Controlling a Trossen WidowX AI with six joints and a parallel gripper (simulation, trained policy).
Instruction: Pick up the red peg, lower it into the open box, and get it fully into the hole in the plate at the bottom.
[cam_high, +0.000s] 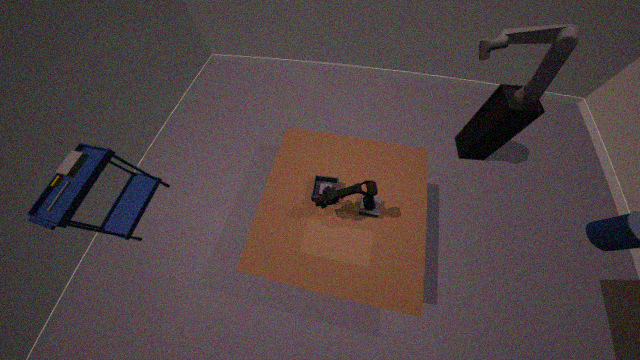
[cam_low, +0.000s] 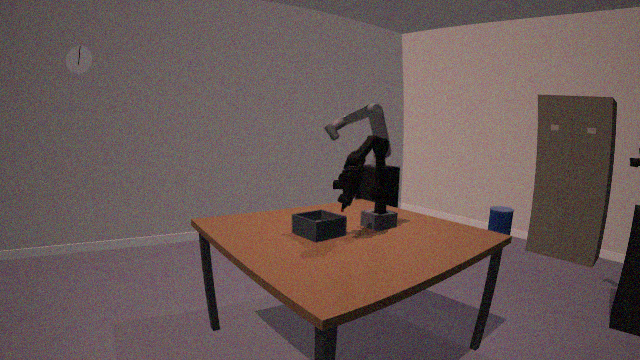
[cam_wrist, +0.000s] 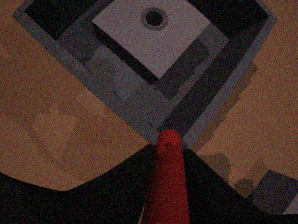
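The red peg is 10 mm to the left of my gripper tip and 20 mm above it. The rest, counted from my gripper tip: dark grey box (70 mm ahead, 100 mm to the right, 110 mm below).
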